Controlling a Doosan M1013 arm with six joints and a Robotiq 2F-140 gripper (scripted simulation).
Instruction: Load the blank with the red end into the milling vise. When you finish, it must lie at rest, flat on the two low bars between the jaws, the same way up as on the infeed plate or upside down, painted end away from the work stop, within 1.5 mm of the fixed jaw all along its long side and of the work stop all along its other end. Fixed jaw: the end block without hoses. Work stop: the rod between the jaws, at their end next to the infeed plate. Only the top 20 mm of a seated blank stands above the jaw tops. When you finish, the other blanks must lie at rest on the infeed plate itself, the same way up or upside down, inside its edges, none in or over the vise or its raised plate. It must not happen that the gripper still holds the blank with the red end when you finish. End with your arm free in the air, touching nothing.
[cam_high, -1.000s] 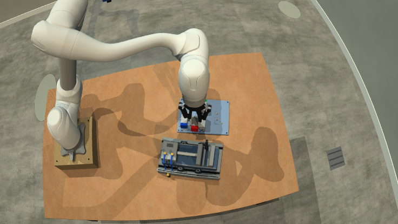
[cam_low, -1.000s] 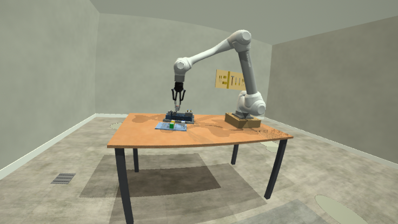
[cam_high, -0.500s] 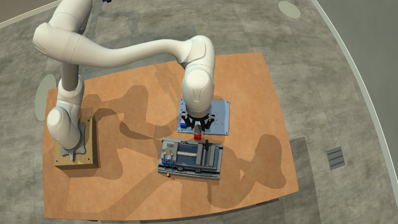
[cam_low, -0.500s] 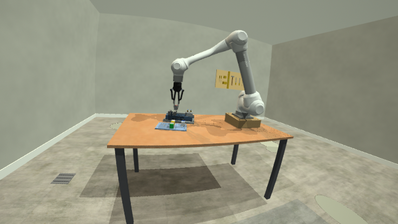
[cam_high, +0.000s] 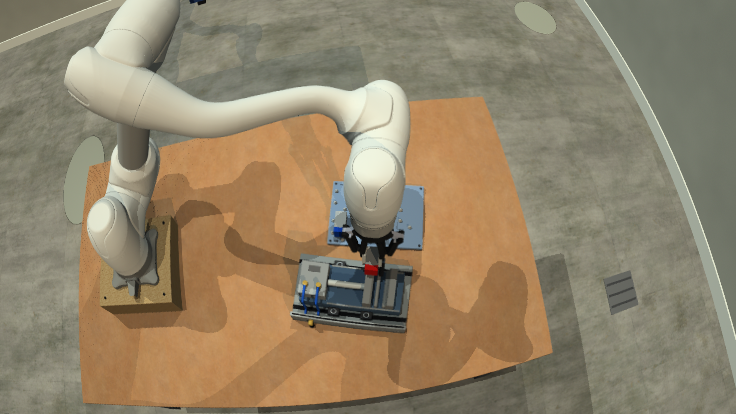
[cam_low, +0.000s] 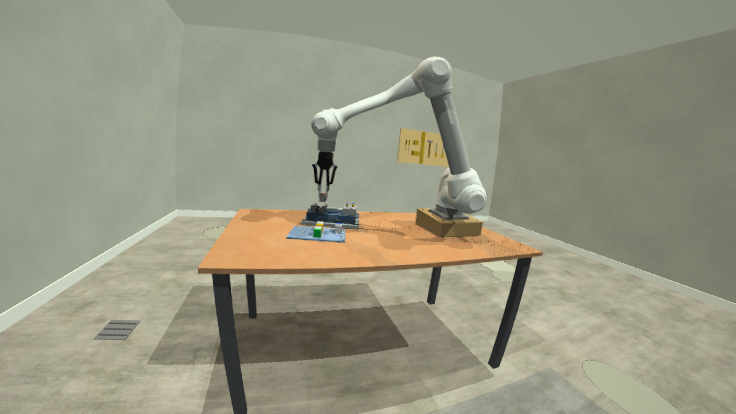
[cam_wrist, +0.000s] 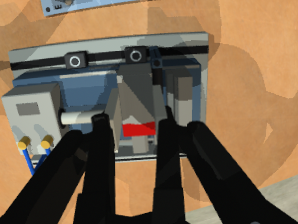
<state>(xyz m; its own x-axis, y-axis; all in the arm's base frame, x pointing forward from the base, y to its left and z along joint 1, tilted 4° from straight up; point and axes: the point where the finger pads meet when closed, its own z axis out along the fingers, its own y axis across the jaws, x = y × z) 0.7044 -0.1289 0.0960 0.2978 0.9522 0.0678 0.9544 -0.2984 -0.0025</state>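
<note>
Right now the moving jaw is 20 mm behind my hand, 40 mm to the right of it and 100 mm below it. Round my hand: fixed jaw: 40 mm ahead, 60 mm to the right, 100 mm below; then work stop rod: 20 mm ahead, 10 mm to the right, 90 mm below; then red-ended blank: 30 mm below.
</note>
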